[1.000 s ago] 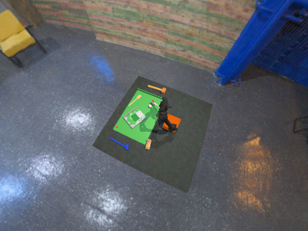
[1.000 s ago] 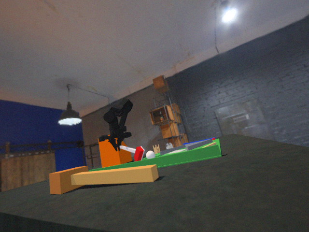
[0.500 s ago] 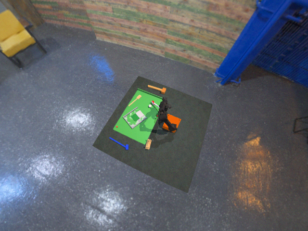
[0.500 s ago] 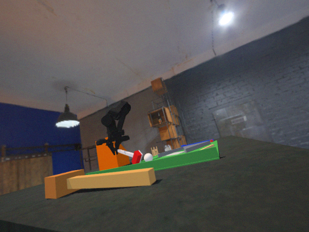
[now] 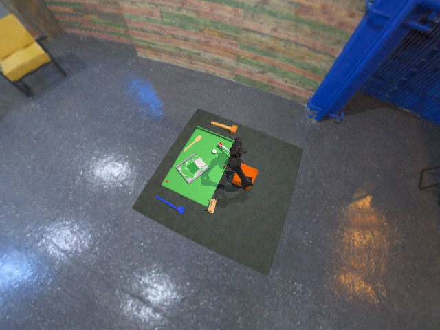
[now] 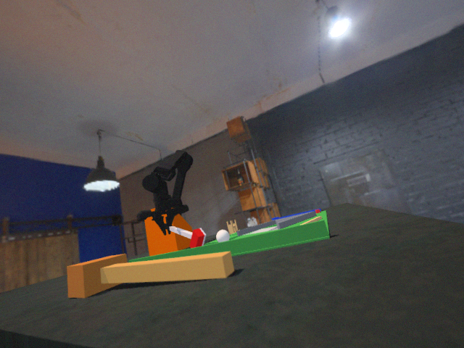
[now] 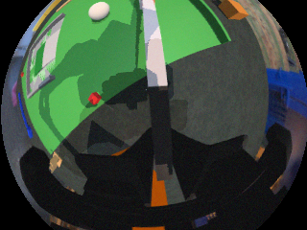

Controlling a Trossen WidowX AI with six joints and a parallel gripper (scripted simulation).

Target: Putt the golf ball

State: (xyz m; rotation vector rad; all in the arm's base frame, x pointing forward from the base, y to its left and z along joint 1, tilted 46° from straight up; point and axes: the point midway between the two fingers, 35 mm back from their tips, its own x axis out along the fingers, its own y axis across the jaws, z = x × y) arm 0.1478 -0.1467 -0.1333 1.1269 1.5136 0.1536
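The red putter is 10 cm ahead of my gripper tip and 6 cm to the right of it. From my gripper tip the other things lie so: white golf ball 24 cm ahead, 5 cm below, 4 cm to the right; then blue putter 58 cm to the left, 45 cm ahead, 6 cm below.
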